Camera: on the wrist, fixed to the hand. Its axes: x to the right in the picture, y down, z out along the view.
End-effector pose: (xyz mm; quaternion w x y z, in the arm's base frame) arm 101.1 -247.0 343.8 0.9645 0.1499 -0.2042 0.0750
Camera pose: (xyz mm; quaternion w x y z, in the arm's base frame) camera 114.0 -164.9 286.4 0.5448 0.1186 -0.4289 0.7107
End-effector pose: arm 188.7 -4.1 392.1 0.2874 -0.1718 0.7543 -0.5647
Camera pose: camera 145.9 78.3 352.3 0.7628 0.3252 0.4925 -0.2643
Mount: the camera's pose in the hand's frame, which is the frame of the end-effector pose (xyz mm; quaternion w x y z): -5.4 60.0 -81.1 0.6841 0.1457 -0.2048 0.6847
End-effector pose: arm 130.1 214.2 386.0 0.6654 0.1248 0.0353 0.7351
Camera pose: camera 53.7 211.4 320.0 0.0591 -0.3571 0.0905 -0.9278
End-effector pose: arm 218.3 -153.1 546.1 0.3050 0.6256 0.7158 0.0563
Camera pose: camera 229.0 -121.1 641.3 0.2256 0.9741 0.0071 0.0149
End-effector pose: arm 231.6 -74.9 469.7 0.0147 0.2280 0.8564 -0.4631
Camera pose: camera 275.8 16.0 470.1 0.4693 0.6496 0.3593 -0.4782
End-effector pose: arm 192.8 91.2 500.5 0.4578 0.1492 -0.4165 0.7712
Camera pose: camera 158.1 137.2 417.5 0.3219 -0.0415 0.3685 -0.8711
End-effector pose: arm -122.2 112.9 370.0 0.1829 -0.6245 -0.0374 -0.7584
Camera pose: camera -177.6 35.2 336.9 0.7277 -0.5815 0.2541 -0.2602
